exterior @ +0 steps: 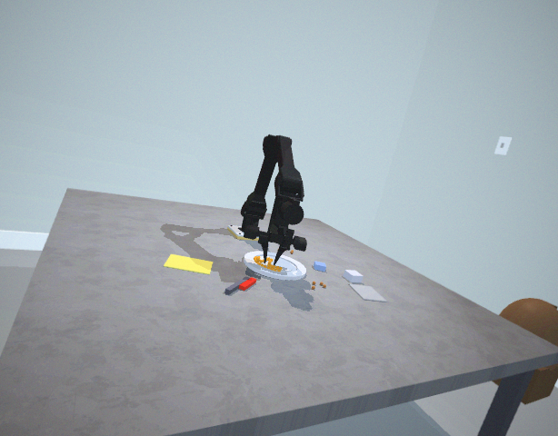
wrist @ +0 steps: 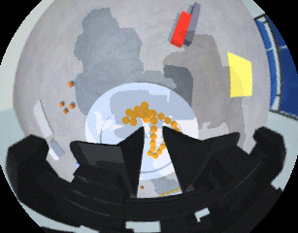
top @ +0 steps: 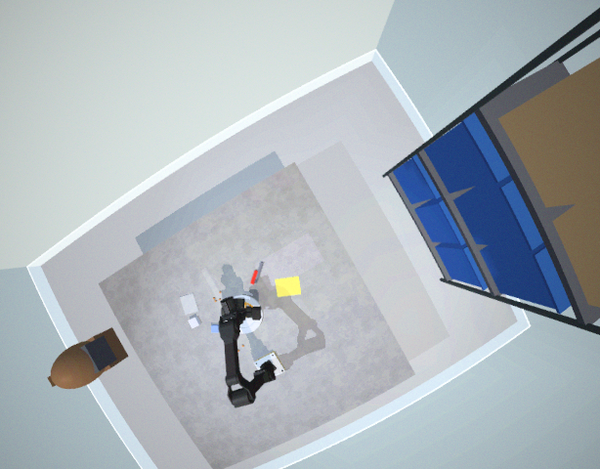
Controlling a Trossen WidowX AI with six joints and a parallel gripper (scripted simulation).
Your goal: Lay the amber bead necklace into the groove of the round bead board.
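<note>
The round white bead board lies 4 cm to the left of my gripper tip, 2 cm behind it and 1 cm below it. Also, from my gripper tip: yellow sheet: 23 cm to the right, 6 cm behind, 2 cm below; then blue block: 21 cm to the left, 2 cm ahead, 1 cm below; then grey tool: 15 cm to the right, 9 cm ahead, 1 cm below.
</note>
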